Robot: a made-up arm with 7 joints. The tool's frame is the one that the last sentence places.
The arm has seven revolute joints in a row. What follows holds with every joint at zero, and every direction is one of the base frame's. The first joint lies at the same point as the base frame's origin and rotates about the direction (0, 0.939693, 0.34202), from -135.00 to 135.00 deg. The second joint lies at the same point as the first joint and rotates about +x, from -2.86 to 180.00 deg. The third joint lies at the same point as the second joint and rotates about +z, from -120.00 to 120.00 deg. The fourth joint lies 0.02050 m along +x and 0.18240 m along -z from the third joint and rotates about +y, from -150.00 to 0.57 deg. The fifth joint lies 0.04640 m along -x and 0.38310 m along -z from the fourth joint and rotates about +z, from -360.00 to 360.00 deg. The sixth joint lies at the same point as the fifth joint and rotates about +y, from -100.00 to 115.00 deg. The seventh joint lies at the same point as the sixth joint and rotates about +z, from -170.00 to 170.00 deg. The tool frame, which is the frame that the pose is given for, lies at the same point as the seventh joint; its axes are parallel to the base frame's.
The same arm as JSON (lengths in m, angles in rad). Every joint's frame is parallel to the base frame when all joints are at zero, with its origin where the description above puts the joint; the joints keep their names.
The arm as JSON. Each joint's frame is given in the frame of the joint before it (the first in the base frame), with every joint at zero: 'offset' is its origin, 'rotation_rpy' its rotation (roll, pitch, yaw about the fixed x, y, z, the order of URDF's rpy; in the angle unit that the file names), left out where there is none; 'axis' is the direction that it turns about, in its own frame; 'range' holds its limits. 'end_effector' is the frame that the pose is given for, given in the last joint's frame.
{"length_unit": "m", "angle_unit": "rad", "chain": [
  {"id": "joint 1", "offset": [0.0, 0.0, 0.0], "axis": [0.0, 0.9397, 0.342], "range": [-2.3562, 2.3562]},
  {"id": "joint 2", "offset": [0.0, 0.0, 0.0], "axis": "+x", "range": [-0.0499, 3.1416]},
  {"id": "joint 3", "offset": [0.0, 0.0, 0.0], "axis": "+z", "range": [-2.0944, 2.0944]},
  {"id": "joint 4", "offset": [0.0205, 0.0, -0.1824], "axis": "+y", "range": [-2.618, 0.0099]},
  {"id": "joint 5", "offset": [-0.0464, 0.0, -0.3831], "axis": "+z", "range": [-6.2832, 6.2832]},
  {"id": "joint 6", "offset": [0.0, 0.0, 0.0], "axis": "+y", "range": [-1.7453, 2.0071]},
  {"id": "joint 7", "offset": [0.0, 0.0, 0.0], "axis": "+z", "range": [-2.9671, 2.9671]}
], "end_effector": {"offset": [0.0, 0.0, 0.0]}}

